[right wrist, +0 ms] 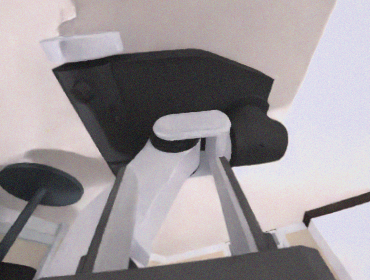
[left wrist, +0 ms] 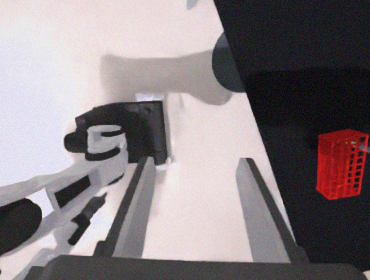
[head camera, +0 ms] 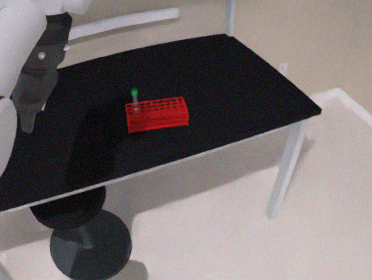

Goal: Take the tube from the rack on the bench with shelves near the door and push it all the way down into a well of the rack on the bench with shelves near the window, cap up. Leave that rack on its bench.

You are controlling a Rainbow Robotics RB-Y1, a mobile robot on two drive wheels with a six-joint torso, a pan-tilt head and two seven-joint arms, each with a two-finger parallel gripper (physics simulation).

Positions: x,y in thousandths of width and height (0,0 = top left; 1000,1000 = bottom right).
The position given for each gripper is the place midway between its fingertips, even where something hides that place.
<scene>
left gripper: left wrist 528,591; head camera 90,427; not seen in the right wrist view (out of frame)
red tube rack: left wrist 904,555; head camera 437,423; not seen in the right wrist view (out of frame)
</scene>
